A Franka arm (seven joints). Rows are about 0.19 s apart.
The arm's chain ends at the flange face. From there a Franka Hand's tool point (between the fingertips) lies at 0.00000 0.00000 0.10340 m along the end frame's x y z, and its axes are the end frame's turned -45 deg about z.
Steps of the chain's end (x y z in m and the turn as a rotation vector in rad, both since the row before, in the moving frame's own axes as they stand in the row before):
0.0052 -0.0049 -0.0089 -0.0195 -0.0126 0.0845
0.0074 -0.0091 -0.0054 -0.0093 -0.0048 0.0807
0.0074 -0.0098 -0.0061 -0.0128 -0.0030 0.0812
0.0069 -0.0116 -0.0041 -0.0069 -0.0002 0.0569
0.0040 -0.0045 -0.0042 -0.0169 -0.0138 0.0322
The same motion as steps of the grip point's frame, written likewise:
0.0048 0.0006 -0.0089 -0.0049 -0.0227 0.0845
0.0106 -0.0009 -0.0054 -0.0032 -0.0100 0.0807
0.0110 -0.0010 -0.0061 -0.0069 -0.0112 0.0812
0.0125 -0.0028 -0.0041 -0.0047 -0.0050 0.0569
0.0038 -0.0002 -0.0042 -0.0022 -0.0217 0.0322

